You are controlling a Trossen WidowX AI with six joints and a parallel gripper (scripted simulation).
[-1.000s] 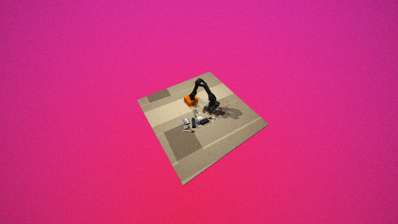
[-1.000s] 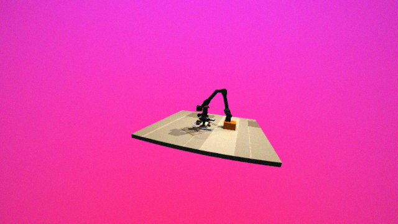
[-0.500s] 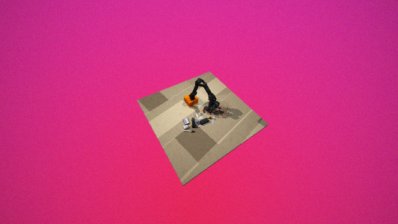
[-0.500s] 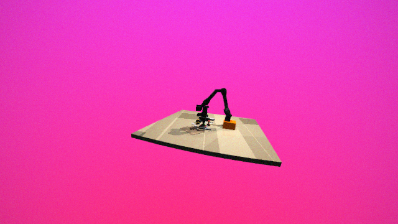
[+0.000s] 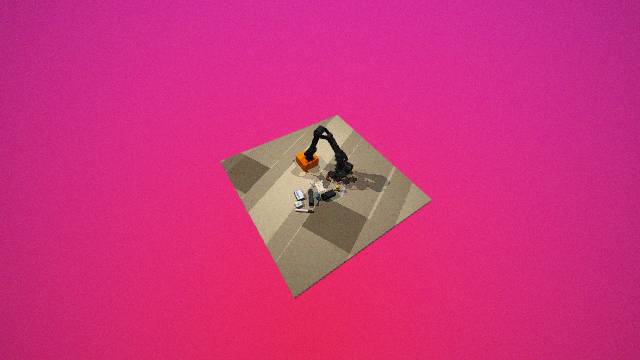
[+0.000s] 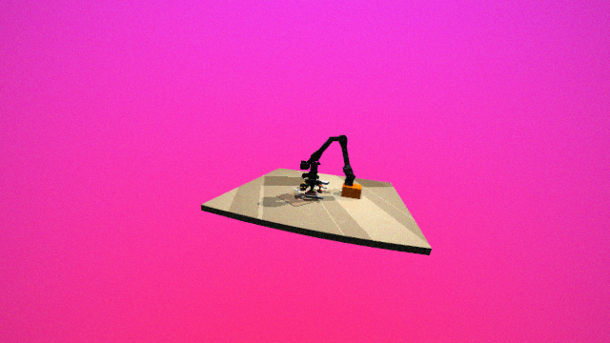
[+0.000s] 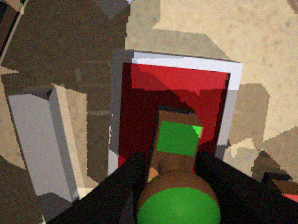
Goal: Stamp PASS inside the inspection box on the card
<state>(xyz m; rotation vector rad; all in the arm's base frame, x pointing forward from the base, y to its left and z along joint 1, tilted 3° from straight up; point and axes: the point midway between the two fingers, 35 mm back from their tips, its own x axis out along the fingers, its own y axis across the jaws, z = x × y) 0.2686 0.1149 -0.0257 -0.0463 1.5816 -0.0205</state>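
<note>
Now: gripper tip 30 mm above the ink pad. Also, from my gripper tip: stamp (70 mm to the right, 50 mm behind, 10 mm below); then white card (160 mm to the right, 40 mm below, 20 mm behind); then stamp with blue knob (240 mm to the right, 80 mm ahead, 10 mm below).
</note>
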